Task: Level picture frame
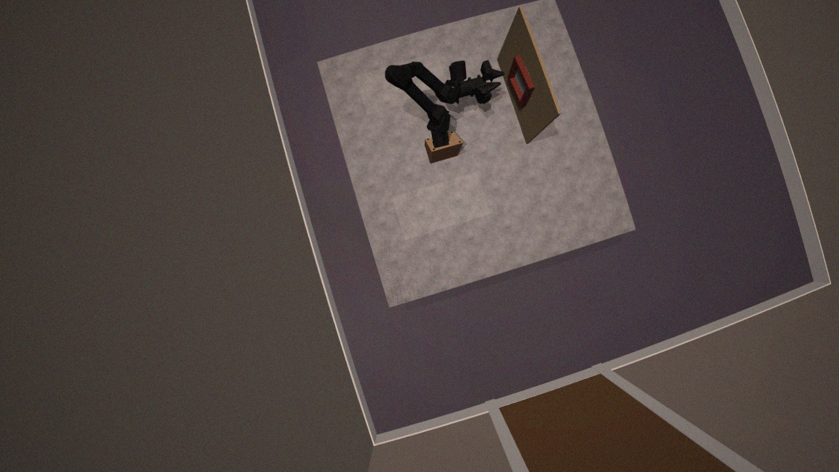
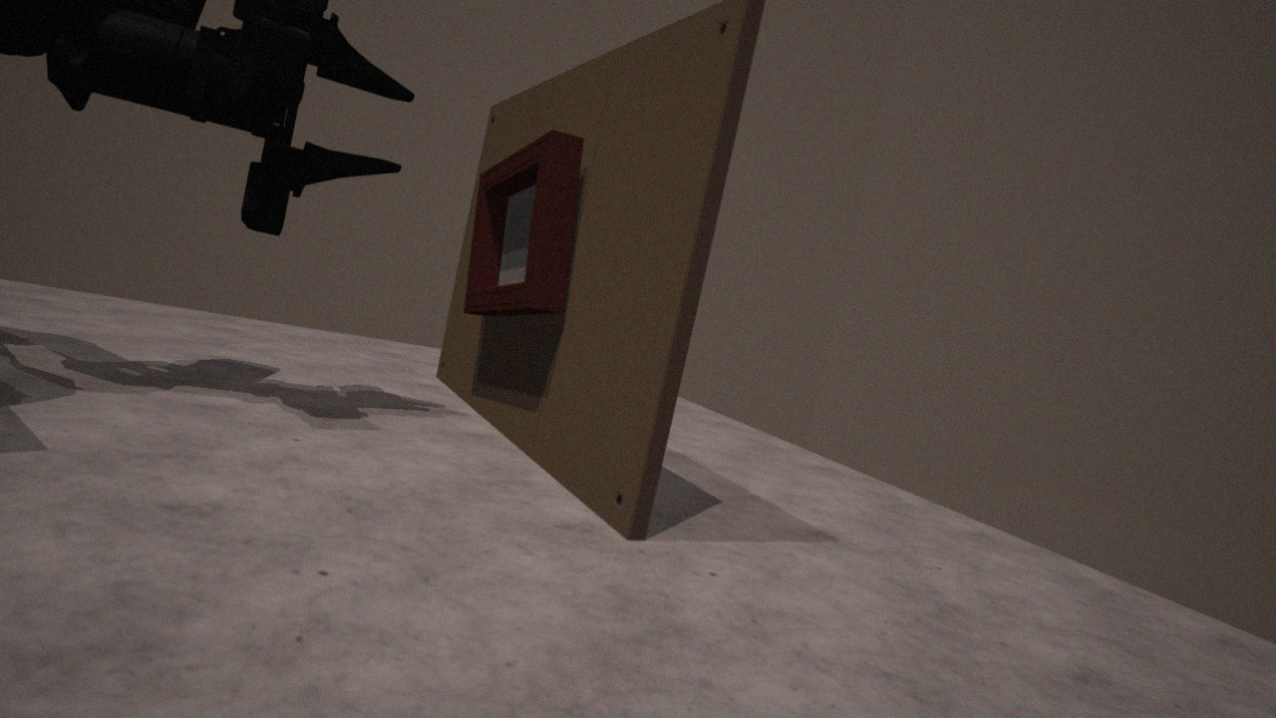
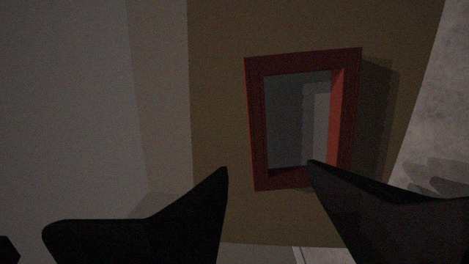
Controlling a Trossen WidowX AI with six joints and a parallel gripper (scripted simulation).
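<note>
Now: gripper tip 110 mm short of the red picture frame and 60 mm above it. Round my gripper tip: tan wall board (120 mm ahead, 60 mm below).
</note>
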